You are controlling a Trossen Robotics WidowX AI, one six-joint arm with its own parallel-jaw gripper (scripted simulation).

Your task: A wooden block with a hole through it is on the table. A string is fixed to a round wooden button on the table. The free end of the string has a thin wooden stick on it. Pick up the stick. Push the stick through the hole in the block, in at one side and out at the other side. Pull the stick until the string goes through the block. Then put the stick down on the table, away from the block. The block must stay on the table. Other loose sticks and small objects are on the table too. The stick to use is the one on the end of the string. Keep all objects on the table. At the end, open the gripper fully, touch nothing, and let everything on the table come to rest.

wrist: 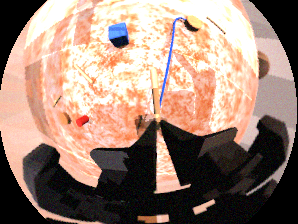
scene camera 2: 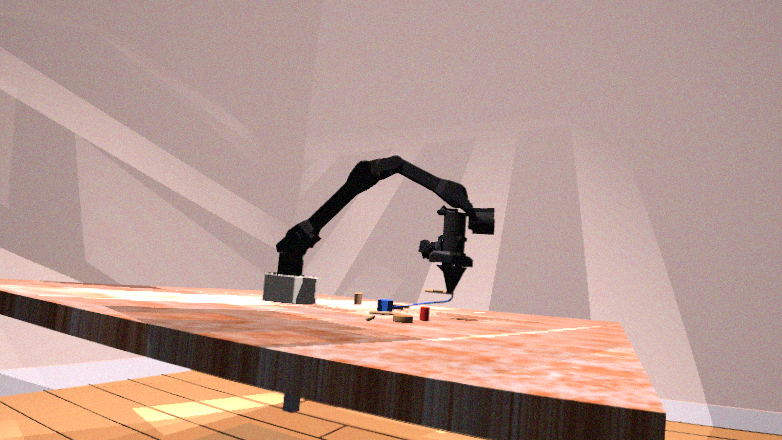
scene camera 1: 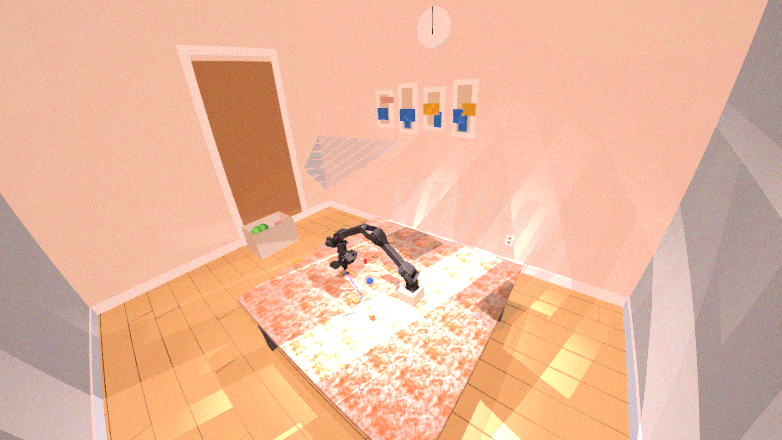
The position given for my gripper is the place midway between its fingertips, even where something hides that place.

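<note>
You'd see my gripper (scene camera 2: 450, 293) from here, and it's there in the wrist view (wrist: 157, 123) too.
</note>
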